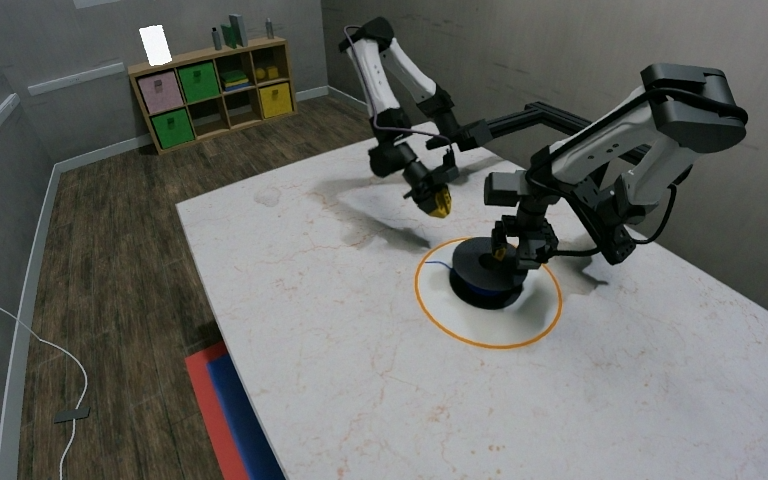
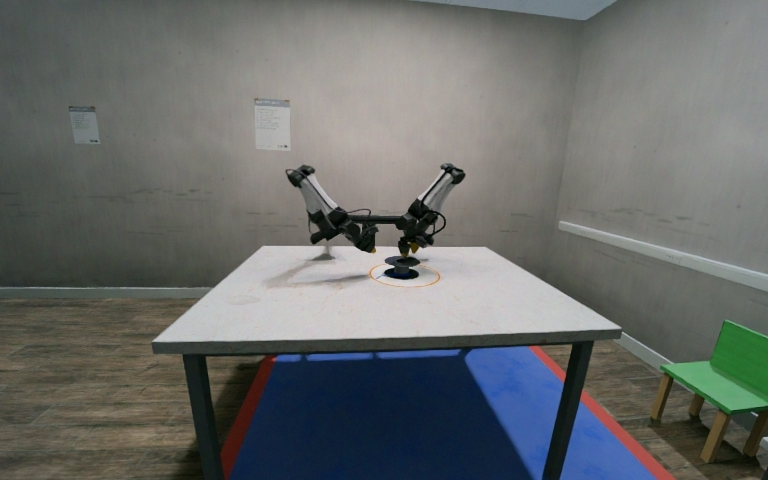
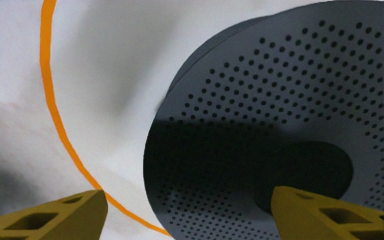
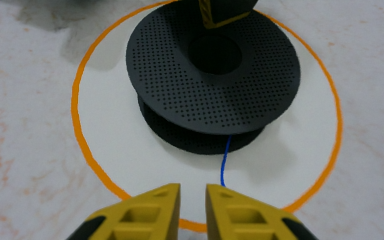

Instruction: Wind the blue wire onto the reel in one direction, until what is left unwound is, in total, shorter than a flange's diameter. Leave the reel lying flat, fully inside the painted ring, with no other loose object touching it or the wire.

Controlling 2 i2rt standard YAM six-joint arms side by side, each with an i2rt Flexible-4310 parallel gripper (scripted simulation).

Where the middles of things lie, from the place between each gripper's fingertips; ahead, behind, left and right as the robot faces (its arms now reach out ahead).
My left hand (image 1: 518,259) is 40 mm short of the dark reel (image 1: 470,258), 40 mm to the left of it and 60 mm above it.
Now: right hand (image 1: 446,215) 20 mm past the dark reel, 150 mm to the right of it and 90 mm above it.
